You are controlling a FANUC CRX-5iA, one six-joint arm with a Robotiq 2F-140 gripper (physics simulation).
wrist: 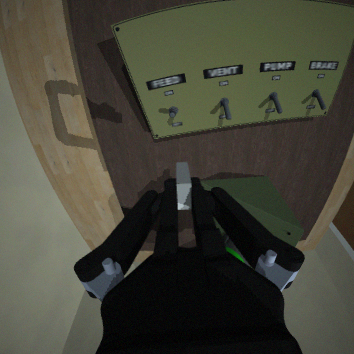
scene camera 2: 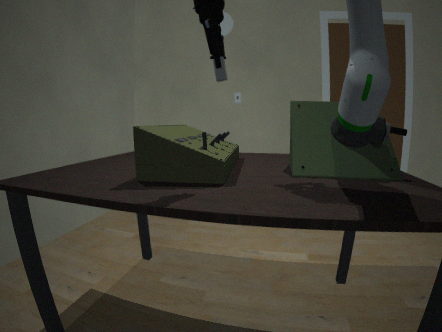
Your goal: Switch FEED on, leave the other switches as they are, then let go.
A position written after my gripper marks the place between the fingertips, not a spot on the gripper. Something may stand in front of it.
Note:
I see my gripper [scene camera 2: 222, 80].
My gripper shows as well in the wrist view [wrist: 181, 171].

